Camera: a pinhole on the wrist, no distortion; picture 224 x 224 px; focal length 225.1 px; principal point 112.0 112.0 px. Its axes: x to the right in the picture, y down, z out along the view. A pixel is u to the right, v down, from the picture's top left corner.
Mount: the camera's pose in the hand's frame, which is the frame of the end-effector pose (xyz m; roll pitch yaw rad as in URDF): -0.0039 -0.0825 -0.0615 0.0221 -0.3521 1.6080
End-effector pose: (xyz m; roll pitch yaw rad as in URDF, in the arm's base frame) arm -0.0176 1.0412 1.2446 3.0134 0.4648 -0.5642
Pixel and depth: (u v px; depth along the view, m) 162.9 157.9 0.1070
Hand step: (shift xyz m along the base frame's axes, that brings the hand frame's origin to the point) 0.0086 0.1018 -0.0432
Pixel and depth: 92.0 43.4 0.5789
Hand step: 0.0975 0.2464 -0.5320
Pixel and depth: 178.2 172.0 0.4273
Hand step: -0.1958 0.2025 -0.3068
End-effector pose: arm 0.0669 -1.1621 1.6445 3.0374 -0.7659 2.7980
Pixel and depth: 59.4 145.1 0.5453
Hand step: -0.3678 -0.2385 -0.3638
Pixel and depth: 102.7 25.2 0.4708
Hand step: -0.4617 -0.0627 -0.1493
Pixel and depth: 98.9 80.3 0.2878
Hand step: -0.2348 -0.1000 -0.1267
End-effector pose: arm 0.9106 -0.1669 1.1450 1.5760 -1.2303 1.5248
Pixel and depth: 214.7 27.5 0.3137
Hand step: 0.2833 0.0763 0.0953
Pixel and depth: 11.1 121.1 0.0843
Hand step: 0.0102 0.1373 -0.0520
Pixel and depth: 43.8 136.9 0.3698
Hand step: 0.2592 0.2786 -0.1325
